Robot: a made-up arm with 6 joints. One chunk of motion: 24 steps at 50 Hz.
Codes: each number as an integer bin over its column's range. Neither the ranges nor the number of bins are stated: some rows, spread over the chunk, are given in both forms.
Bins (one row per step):
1: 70 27 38 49 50 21
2: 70 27 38 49 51 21
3: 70 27 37 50 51 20
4: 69 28 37 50 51 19
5: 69 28 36 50 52 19
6: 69 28 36 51 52 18
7: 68 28 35 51 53 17
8: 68 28 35 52 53 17
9: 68 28 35 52 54 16
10: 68 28 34 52 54 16
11: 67 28 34 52 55 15
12: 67 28 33 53 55 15
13: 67 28 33 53 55 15
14: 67 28 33 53 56 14
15: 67 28 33 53 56 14
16: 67 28 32 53 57 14
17: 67 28 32 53 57 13
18: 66 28 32 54 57 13
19: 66 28 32 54 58 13
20: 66 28 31 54 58 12
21: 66 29 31 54 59 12
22: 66 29 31 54 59 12
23: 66 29 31 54 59 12
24: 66 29 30 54 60 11
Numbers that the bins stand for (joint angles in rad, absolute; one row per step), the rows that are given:
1: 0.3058 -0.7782 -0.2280 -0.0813 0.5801 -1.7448
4: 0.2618 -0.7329 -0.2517 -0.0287 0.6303 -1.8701
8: 0.2179 -0.7329 -0.2992 0.0766 0.7307 -1.9954
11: 0.1739 -0.7329 -0.3229 0.0766 0.8311 -2.1206
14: 0.1739 -0.7329 -0.3467 0.1292 0.8813 -2.1832
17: 0.1739 -0.7329 -0.3704 0.1292 0.9315 -2.2459
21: 0.1300 -0.6877 -0.3941 0.1818 1.0319 -2.3085
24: 0.1300 -0.6877 -0.4179 0.1818 1.0821 -2.3711
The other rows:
2: 0.3058 -0.7782 -0.2280 -0.0813 0.6303 -1.7448
3: 0.3058 -0.7782 -0.2517 -0.0287 0.6303 -1.8075
5: 0.2618 -0.7329 -0.2755 -0.0287 0.6805 -1.8701
6: 0.2618 -0.7329 -0.2755 0.0239 0.6805 -1.9327
7: 0.2179 -0.7329 -0.2992 0.0239 0.7307 -1.9954
9: 0.2179 -0.7329 -0.2992 0.0766 0.7809 -2.0580
10: 0.2179 -0.7329 -0.3229 0.0766 0.7809 -2.0580
12: 0.1739 -0.7329 -0.3467 0.1292 0.8311 -2.1206
13: 0.1739 -0.7329 -0.3467 0.1292 0.8311 -2.1206
15: 0.1739 -0.7329 -0.3467 0.1292 0.8813 -2.1832
16: 0.1739 -0.7329 -0.3704 0.1292 0.9315 -2.1832
18: 0.1300 -0.7329 -0.3704 0.1818 0.9315 -2.2459
19: 0.1300 -0.7329 -0.3704 0.1818 0.9817 -2.2459
20: 0.1300 -0.7329 -0.3941 0.1818 0.9817 -2.3085
22: 0.1300 -0.6877 -0.3941 0.1818 1.0319 -2.3085
23: 0.1300 -0.6877 -0.3941 0.1818 1.0319 -2.3085

